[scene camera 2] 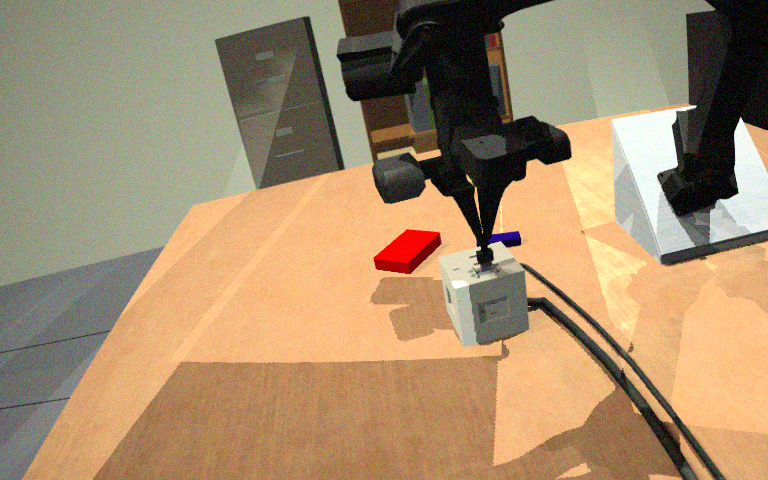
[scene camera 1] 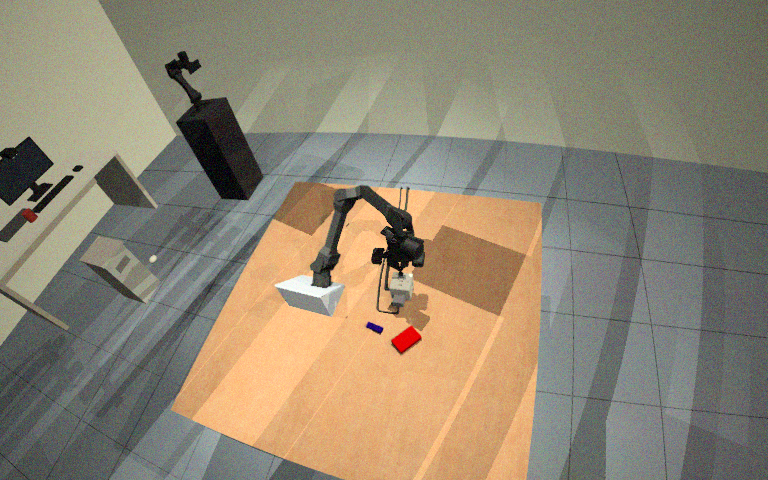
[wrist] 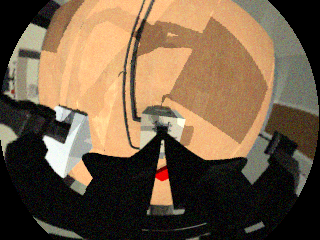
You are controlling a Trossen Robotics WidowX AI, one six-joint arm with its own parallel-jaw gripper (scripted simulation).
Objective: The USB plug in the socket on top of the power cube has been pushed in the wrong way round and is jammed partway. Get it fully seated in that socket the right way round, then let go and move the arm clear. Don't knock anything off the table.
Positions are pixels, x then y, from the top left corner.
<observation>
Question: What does my gripper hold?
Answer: A black USB plug.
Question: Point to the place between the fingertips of my gripper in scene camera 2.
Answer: At 483,239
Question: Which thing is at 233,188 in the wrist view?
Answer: My gripper.
</observation>
